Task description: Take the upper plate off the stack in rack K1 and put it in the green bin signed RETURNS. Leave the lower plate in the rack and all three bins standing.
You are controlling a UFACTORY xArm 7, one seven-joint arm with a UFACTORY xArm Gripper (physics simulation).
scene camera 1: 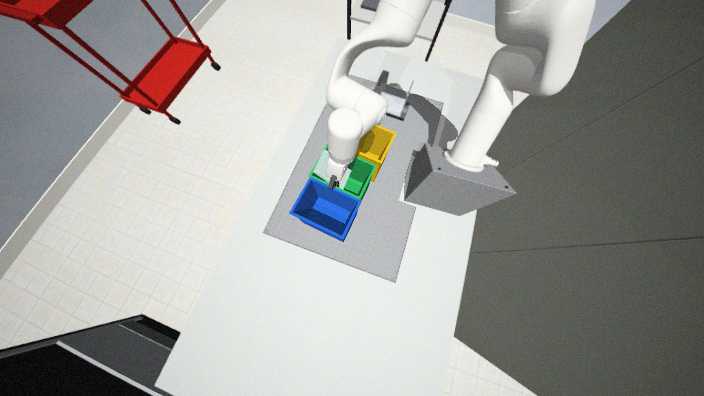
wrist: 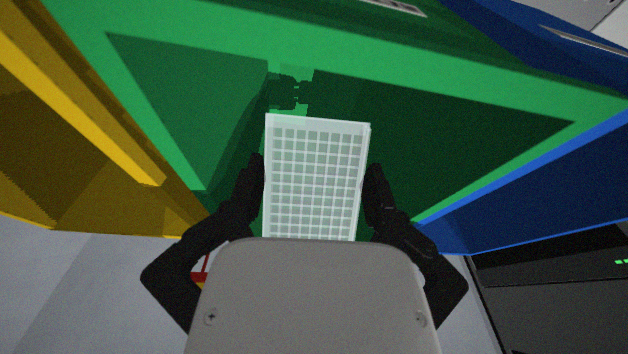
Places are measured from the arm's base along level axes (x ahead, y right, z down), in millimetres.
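Where they show: gripper, fingertip midpoint: [wrist: 315,169]; arm's base, link origin: [scene camera 1: 462,161].
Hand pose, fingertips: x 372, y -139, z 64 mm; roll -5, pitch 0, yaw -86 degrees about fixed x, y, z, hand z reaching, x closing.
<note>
Each offset is from my fingertips to the top centre of the thing. "spot": to the spot under its first point. Level surfaces: height alone.
My gripper [scene camera 1: 334,182] [wrist: 315,169] is shut on the upper plate, one black finger along each long side. The upper plate [scene camera 1: 322,164] [wrist: 313,200] is pale and clear, with a grid of wells. It is held within the outline of the green bin {dx -14, dy -1, dz -45 mm} [scene camera 1: 369,189] [wrist: 225,35], towards its left part in the scene view; its exact height against the rim is hard to tell. The sign on the green bin is unreadable. A pale plate {dx -85, dy +454, dz +101 mm} [scene camera 1: 395,106] sits in the dark rack K1 {spot: dx -33, dy +501, dz +43 mm} [scene camera 1: 383,80], at the far end of the mat, partly behind the arm.
The yellow bin {dx -46, dy +139, dz -45 mm} [scene camera 1: 381,141] [wrist: 105,117] stands on one side of the green bin and the blue bin {dx -2, dy -131, dz -45 mm} [scene camera 1: 332,212] [wrist: 550,170] close on the other, all upright on the grey mat {dz +135 mm} [scene camera 1: 380,250]. The grey arm base [scene camera 1: 450,192] stands to the right. A red cart [scene camera 1: 167,75] is at the left.
</note>
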